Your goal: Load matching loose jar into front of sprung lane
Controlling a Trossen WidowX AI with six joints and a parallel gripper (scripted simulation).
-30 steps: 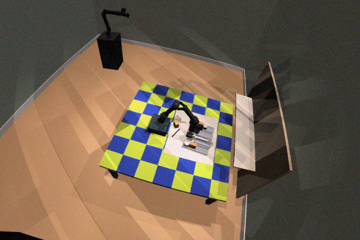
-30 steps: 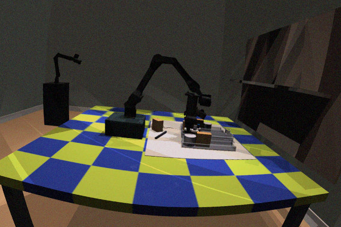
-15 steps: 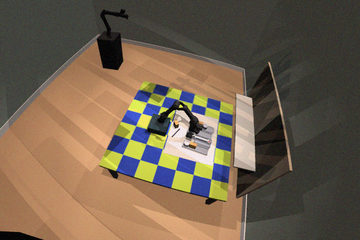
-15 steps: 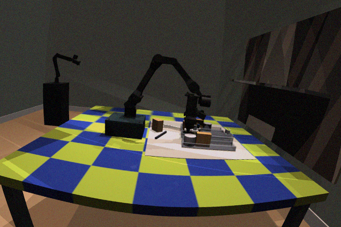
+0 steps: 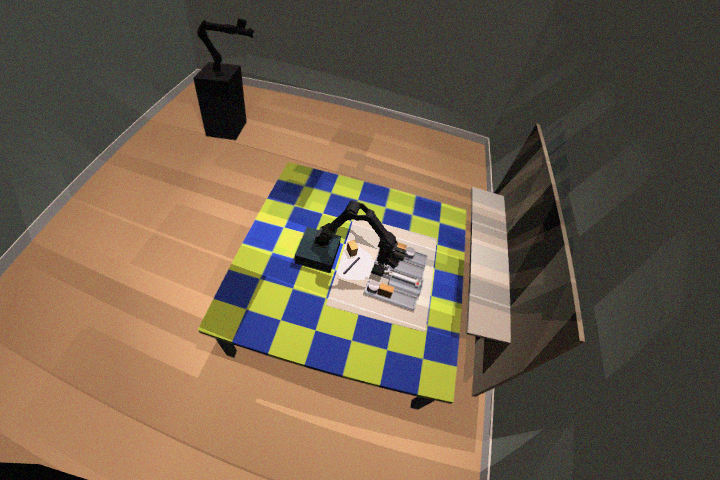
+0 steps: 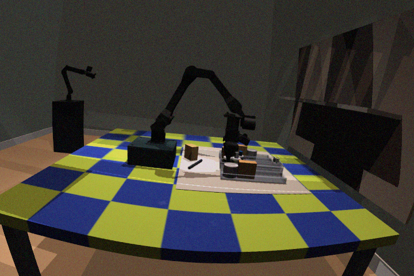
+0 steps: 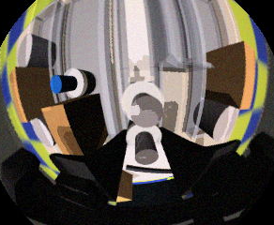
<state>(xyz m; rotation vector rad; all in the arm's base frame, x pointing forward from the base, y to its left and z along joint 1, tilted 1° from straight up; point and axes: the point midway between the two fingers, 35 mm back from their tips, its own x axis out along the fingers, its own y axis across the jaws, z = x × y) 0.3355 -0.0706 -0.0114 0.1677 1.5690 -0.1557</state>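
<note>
The black pen lies 15 cm behind my gripper tip, 1 cm to the left of it and 3 cm below it.
</note>
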